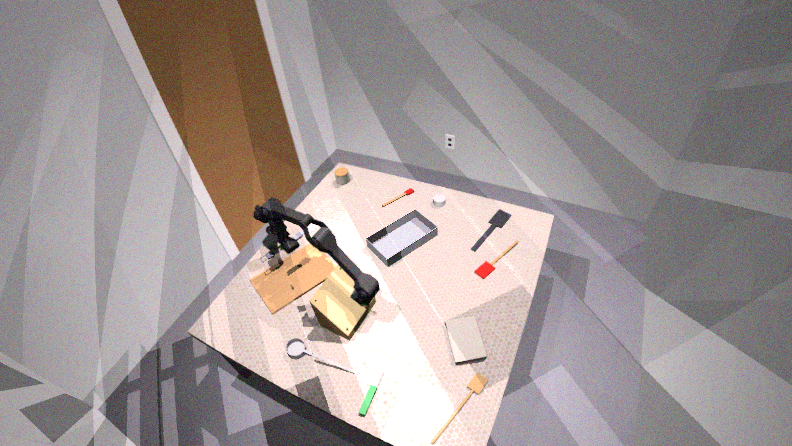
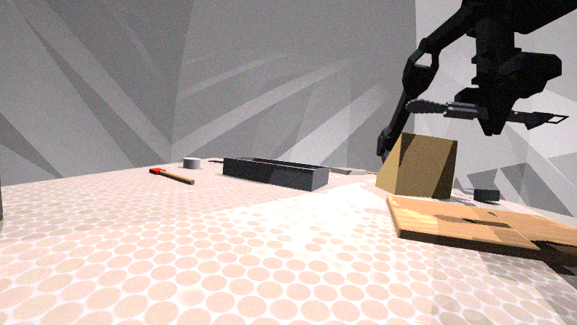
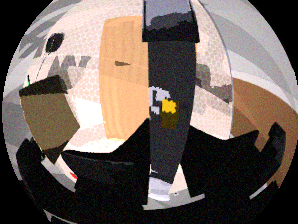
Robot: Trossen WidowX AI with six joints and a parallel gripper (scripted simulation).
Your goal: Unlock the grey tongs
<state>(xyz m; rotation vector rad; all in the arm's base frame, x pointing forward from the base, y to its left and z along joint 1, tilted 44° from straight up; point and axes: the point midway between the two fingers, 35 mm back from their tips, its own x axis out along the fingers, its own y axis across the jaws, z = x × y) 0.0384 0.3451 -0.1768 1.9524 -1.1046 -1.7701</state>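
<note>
Now: gripper tip 150 mm above the wooden board and 20 mm past it. Also, from my gripper tip: roasting tin 370 mm to the right, 370 mm ahead, 130 mm below; then cork-lidded jar 670 mm ahead, 160 mm to the left, 130 mm below; then red-tipped stick 670 mm ahead, 230 mm to the right, 160 mm below.
</note>
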